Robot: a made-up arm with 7 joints.
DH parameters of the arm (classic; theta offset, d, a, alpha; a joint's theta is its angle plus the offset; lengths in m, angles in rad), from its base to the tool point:
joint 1: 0 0.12 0.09 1.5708
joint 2: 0 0.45 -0.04 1.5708
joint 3: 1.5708 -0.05 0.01 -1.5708
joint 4: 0 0.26 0.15 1.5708
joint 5: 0 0.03 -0.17 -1.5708
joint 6: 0 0.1 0.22 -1.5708
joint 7: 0.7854 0 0.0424 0
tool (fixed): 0.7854 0.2 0 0
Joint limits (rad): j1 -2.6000..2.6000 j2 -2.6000..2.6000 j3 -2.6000..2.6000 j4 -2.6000..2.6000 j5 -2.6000..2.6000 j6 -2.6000..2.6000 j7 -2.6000..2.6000
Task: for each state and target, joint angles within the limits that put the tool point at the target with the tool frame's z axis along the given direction. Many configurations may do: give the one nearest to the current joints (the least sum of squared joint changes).
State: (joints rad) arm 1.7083 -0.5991 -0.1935 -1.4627 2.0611 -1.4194 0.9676
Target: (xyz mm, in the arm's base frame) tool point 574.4 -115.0 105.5 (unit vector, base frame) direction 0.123 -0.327 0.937
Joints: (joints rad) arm 1.7833 -0.4197 -0.7594 -0.8687 2.5649 -1.4469 0.9549
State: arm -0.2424 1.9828 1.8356 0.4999 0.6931 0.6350 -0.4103
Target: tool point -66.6 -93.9 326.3 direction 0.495 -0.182 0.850
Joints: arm -0.2775 1.4678 1.4277 0.9989 0.1953 1.0380 -0.4813
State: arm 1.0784 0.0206 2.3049 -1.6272 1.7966 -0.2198 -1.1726
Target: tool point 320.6 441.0 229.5 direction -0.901 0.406 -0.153
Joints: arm 1.5498 0.2408 2.5575 -1.7890 1.4296 -0.9147 -1.1992
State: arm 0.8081 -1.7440 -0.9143 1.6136 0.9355 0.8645 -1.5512
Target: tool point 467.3 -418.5 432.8 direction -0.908 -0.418 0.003
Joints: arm 0.9588 -1.5640 -1.2670 1.9693 0.5764 1.0680 -1.5991
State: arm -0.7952 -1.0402 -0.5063 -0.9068 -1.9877 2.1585 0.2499
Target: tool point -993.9 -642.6 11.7 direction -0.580 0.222 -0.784
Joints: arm -0.8112 -0.2829 -0.5808 -0.3575 -2.2919 2.5582 0.2159
